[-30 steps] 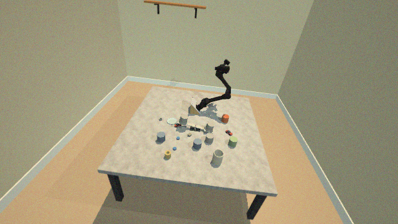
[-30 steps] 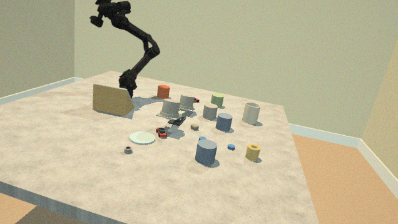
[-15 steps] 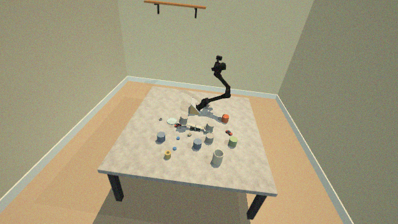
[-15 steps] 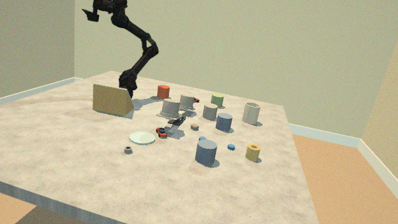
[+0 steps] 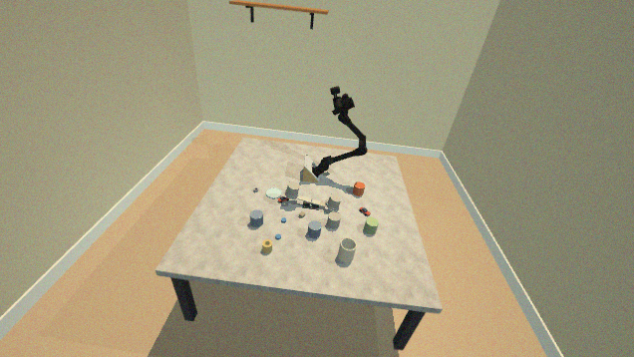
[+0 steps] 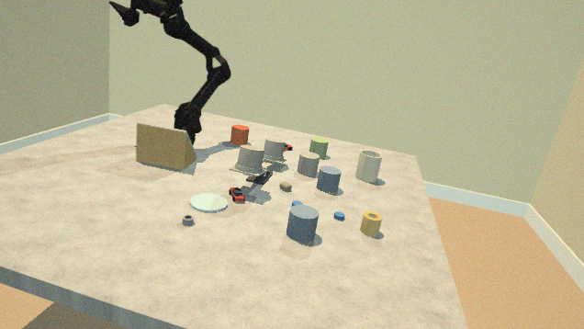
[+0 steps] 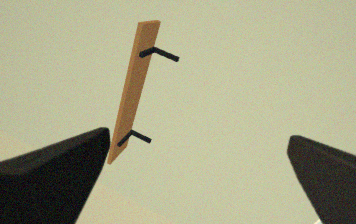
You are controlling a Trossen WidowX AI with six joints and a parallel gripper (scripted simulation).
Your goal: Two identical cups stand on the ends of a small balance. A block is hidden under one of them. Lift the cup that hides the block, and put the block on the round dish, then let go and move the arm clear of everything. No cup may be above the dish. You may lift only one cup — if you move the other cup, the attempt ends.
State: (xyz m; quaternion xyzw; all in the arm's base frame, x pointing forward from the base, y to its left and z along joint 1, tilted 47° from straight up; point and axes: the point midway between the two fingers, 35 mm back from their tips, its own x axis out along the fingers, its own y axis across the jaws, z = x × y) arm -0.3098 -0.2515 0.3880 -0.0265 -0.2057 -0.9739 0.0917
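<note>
My gripper tip is 630 mm short of the pale green block, 10 mm to the left of it and 480 mm above it. The rest, counted from my gripper tip: pale green round dish (510 mm ahead, 380 mm to the right, 520 mm below); then balance (610 mm ahead, 140 mm to the right, 480 mm below); then orange cylinder (450 mm ahead, 160 mm to the left, 480 mm below).
</note>
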